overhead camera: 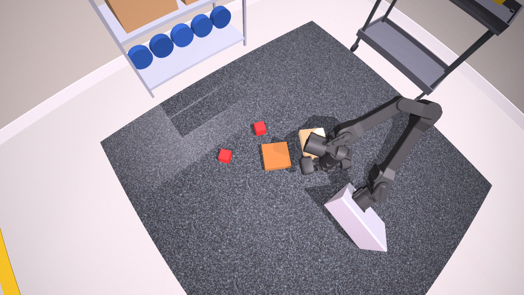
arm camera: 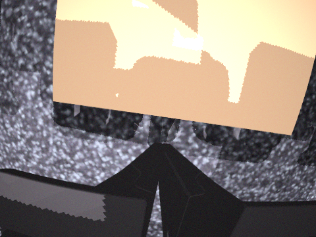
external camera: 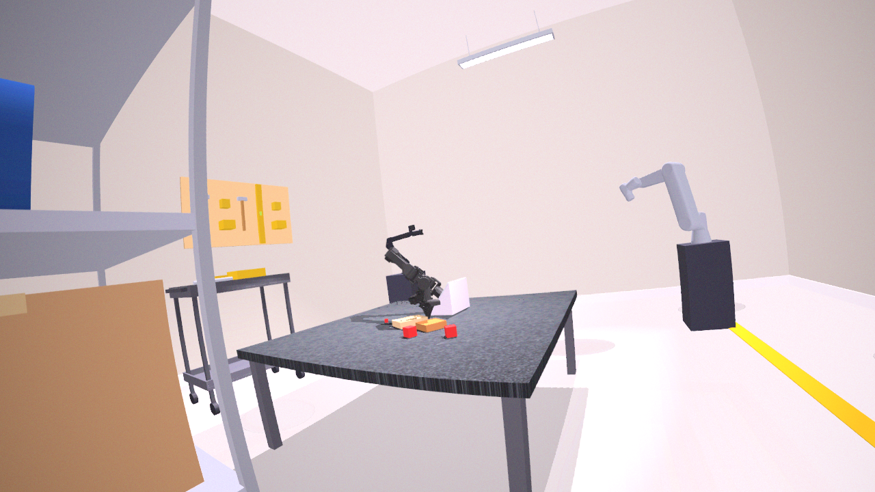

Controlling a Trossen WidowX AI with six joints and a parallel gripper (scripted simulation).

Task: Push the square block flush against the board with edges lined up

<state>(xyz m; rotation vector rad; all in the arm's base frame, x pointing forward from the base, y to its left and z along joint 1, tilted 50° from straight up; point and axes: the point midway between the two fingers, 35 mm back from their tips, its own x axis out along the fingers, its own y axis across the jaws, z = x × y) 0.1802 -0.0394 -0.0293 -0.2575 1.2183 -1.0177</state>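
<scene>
My gripper tip is now 80 mm short of the tan board, 50 mm to the left of it and 10 mm below it. Round my gripper tip: orange square block 150 mm ahead, 100 mm to the left, 10 mm above; then tiny red cube 40 mm ahead, 230 mm to the right.
</scene>
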